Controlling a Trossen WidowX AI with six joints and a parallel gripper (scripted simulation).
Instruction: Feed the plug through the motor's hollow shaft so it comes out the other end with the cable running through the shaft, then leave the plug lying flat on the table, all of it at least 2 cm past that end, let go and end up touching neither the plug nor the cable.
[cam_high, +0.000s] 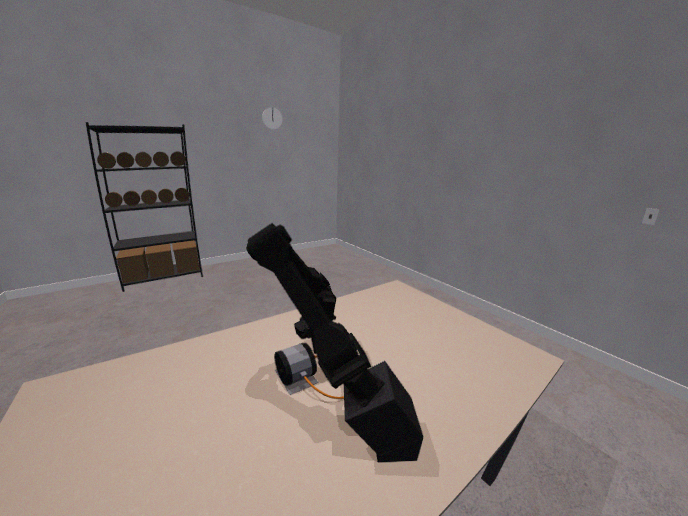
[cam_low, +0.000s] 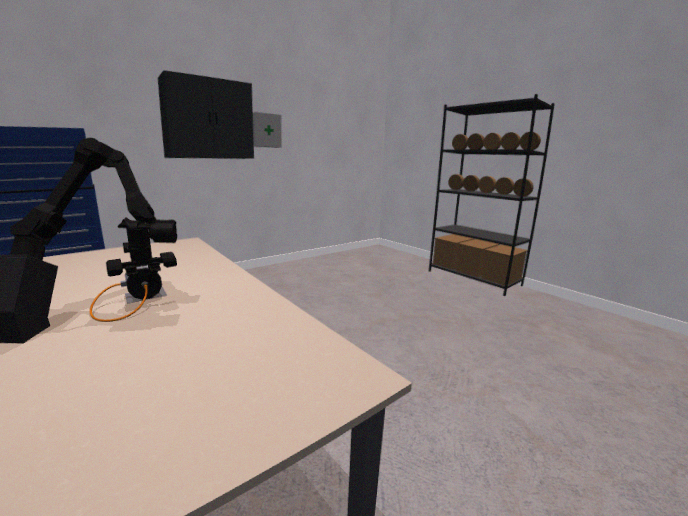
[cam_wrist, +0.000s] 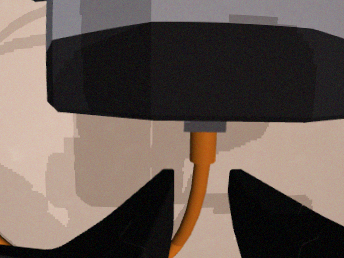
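My gripper is now 4 cm to the right of the dark grey plug and 3 cm above it.
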